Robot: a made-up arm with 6 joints. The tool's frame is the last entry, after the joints. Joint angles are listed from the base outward. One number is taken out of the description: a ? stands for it. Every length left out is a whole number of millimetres.
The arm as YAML. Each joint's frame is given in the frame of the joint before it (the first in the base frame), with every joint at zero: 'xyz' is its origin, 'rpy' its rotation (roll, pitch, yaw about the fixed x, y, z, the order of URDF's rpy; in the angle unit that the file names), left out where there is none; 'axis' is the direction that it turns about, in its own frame. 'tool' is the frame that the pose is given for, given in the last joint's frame.
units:
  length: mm
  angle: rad
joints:
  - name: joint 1
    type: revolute
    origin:
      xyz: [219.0, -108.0, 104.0]
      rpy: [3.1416, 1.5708, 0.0]
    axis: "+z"
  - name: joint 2
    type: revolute
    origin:
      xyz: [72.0, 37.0, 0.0]
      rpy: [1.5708, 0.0, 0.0]
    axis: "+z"
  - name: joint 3
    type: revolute
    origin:
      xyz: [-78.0, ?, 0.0]
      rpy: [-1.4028, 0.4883, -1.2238]
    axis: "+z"
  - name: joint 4
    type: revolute
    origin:
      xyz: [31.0, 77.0, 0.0]
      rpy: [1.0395, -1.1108, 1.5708]
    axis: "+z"
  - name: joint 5
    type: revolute
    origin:
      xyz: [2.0, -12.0, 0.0]
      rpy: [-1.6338, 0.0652, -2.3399]
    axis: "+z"
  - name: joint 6
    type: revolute
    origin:
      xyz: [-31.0, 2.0, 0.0]
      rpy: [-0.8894, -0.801, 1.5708]
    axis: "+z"
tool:
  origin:
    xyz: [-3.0, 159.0, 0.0]
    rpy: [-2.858, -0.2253, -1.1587]
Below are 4 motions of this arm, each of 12 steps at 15 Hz.
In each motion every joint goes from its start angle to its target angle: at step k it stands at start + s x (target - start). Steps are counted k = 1, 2, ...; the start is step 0. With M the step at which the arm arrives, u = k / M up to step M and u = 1 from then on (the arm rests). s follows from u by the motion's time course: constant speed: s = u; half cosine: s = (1 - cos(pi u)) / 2; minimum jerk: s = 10 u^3 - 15 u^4 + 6 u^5.
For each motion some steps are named. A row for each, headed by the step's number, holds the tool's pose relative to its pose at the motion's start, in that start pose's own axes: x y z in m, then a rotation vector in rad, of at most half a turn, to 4 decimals.
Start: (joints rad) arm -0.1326 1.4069 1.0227 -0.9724 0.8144 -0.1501
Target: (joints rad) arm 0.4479 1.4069 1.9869 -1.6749 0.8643 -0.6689
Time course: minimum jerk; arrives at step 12
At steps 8, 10, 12:
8: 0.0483 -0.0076 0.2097 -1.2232 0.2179 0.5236
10: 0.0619 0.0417 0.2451 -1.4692 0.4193 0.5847
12: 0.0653 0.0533 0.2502 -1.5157 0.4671 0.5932

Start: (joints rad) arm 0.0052 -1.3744 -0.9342 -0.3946 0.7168 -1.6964
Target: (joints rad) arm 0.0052 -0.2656 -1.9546 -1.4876 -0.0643 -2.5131
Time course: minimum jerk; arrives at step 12
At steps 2, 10, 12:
2: 0.0055 -0.0109 -0.0034 0.0272 0.0298 0.0765
10: 0.2104 -0.0086 -0.1505 0.1093 -0.1186 1.6085
12: 0.2143 -0.0029 -0.1500 0.0837 -0.1317 1.6332

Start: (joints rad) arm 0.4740 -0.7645 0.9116 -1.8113 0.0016 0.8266
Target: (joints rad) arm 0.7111 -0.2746 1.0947 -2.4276 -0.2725 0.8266
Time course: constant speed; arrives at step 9
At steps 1, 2, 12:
1: 0.0173 -0.0097 -0.0069 -0.0049 -0.0674 0.1170
2: 0.0364 -0.0174 -0.0129 -0.0098 -0.1382 0.2325
12: 0.1949 -0.0057 -0.0135 -0.0404 -0.7120 0.9971

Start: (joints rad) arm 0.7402 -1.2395 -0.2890 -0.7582 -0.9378 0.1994
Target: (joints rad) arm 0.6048 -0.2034 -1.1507 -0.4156 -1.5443 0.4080
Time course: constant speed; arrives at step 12
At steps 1, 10, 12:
1: 0.0120 -0.0035 0.0148 -0.0743 0.0563 0.0844
10: 0.1597 0.0552 0.0796 -0.6390 0.5496 0.9647
12: 0.1889 0.0859 0.0684 -0.7121 0.6441 1.1946

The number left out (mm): -33.0
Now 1 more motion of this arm.
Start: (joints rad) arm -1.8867 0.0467 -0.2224 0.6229 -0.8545 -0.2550
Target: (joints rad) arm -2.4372 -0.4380 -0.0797 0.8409 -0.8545 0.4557
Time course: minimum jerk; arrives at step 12
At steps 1, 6, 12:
1: 0.0002 -0.0001 -0.0004 0.0030 0.0003 0.0000
6: 0.0178 -0.0059 -0.0319 0.3060 0.0926 -0.0174
12: 0.0341 -0.0053 -0.0465 0.5856 0.3198 -0.0757

